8 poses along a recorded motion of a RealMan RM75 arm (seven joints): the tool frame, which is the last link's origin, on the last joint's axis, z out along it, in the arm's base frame.
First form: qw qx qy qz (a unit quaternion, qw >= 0); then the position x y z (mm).
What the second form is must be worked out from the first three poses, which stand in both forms.
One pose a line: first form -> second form
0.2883 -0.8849 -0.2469 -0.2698 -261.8 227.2 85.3 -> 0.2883 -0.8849 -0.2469 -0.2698 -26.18 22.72 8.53
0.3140 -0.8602 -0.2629 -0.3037 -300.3 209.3 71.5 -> 0.3140 -0.8602 -0.2629 -0.3037 -30.03 20.93 7.15
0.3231 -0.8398 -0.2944 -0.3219 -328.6 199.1 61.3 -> 0.3231 -0.8398 -0.2944 -0.3219 -32.86 19.91 6.13
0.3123 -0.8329 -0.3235 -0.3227 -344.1 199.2 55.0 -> 0.3123 -0.8329 -0.3235 -0.3227 -34.41 19.92 5.50
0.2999 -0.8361 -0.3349 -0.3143 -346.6 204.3 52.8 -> 0.2999 -0.8361 -0.3349 -0.3143 -34.66 20.43 5.28
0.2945 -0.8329 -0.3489 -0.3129 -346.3 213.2 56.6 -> 0.2945 -0.8329 -0.3489 -0.3129 -34.63 21.32 5.66
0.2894 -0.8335 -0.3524 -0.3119 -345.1 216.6 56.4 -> 0.2894 -0.8335 -0.3524 -0.3119 -34.51 21.66 5.64
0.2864 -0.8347 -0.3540 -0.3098 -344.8 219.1 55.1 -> 0.2864 -0.8347 -0.3540 -0.3098 -34.48 21.91 5.51
